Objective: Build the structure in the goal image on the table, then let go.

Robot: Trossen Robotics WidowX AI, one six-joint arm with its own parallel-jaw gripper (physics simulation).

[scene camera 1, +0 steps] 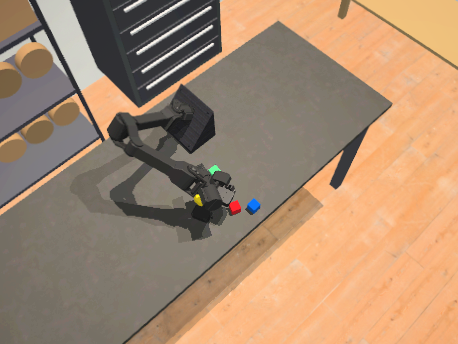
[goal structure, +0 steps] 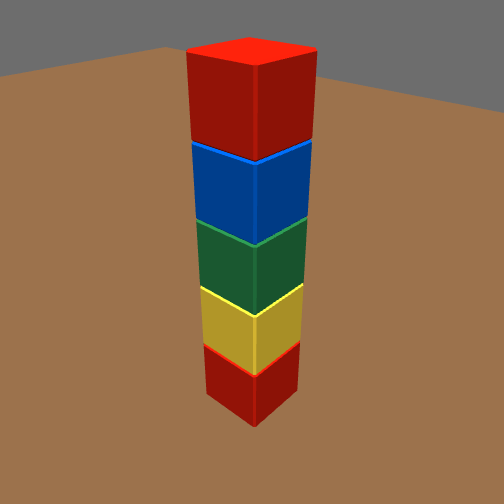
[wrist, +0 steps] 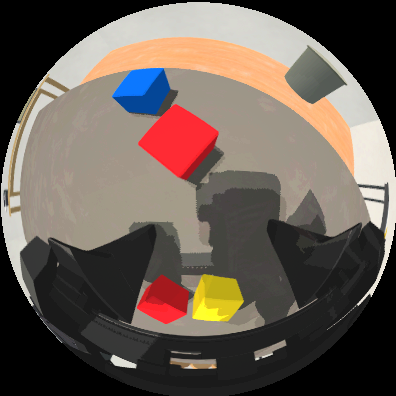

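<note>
My gripper is open, with its fingers spread low over the table. A yellow cube and a red cube sit side by side with a small gap at the bottom of the wrist view, between the spread fingers and held by neither. That red cube is hidden by the gripper in the scene view. Another red cube lies on the table in front of the gripper. A blue cube lies beyond it, near the table edge. A green cube is partly hidden behind the gripper.
The grey table has its front edge close beyond the blue cube. A dark drawer cabinet and a shelf unit with round wooden pieces stand behind the table. A grey bin stands on the floor past the edge.
</note>
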